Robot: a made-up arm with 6 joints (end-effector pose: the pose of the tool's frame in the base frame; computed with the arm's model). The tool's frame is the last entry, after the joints.
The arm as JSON. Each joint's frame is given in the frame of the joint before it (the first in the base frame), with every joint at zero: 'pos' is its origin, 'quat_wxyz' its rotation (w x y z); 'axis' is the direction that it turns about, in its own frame. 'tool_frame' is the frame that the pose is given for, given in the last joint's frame.
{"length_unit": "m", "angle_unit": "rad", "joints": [
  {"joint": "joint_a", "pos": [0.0, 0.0, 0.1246], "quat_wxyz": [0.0, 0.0, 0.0, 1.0], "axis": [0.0, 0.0, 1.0]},
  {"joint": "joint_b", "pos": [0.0, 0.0, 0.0], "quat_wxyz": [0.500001, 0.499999, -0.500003, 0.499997], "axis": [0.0, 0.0, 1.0]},
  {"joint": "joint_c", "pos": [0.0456, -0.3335, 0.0], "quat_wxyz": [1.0, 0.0, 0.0, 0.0], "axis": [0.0, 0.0, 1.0]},
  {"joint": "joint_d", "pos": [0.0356, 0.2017, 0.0], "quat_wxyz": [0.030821, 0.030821, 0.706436, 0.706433], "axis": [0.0, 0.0, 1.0]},
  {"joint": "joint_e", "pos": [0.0, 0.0, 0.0], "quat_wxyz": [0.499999, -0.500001, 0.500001, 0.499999], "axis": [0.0, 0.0, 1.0]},
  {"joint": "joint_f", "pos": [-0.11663, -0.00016, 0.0], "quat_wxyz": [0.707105, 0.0, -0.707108, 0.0], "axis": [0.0, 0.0, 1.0]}
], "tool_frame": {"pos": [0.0, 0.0, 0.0], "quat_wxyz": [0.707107, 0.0, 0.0, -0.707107]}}
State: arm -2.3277 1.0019 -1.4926 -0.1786 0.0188 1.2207
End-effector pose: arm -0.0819 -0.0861 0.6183 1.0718 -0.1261 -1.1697
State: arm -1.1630 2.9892 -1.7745 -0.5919 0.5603 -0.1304
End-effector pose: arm 0.1411 -0.4140 -0.1578 -0.7239 -2.7809 0.2275
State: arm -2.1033 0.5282 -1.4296 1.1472 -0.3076 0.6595
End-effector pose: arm 0.0327 0.1186 0.6132 0.3193 -0.4228 -0.3708
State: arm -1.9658 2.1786 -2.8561 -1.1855 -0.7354 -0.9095
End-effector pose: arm -0.0890 -0.4016 0.6076 0.8586 -0.5916 2.3370
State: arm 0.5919 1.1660 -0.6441 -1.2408 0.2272 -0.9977
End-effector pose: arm 0.1821 0.0923 0.3238 -2.2514 0.5101 -1.1573
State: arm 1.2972 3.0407 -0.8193 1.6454 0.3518 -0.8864
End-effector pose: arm 0.0117 0.1906 -0.1634 0.5518 -2.4905 0.3678
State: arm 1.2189 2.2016 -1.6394 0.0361 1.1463 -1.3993
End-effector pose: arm 0.1402 0.3929 0.1732 2.9820 -0.8238 -0.0571
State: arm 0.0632 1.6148 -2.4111 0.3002 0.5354 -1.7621
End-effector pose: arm 0.2818 0.0355 0.6662 -1.0056 0.8101 -1.1591
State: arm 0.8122 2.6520 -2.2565 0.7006 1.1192 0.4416
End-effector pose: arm 0.3221 0.4382 0.1044 0.1378 -2.7397 -0.8633
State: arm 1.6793 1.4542 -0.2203 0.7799 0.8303 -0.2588
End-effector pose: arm -0.0693 0.0762 0.1857 1.5298 -2.0482 -0.1269
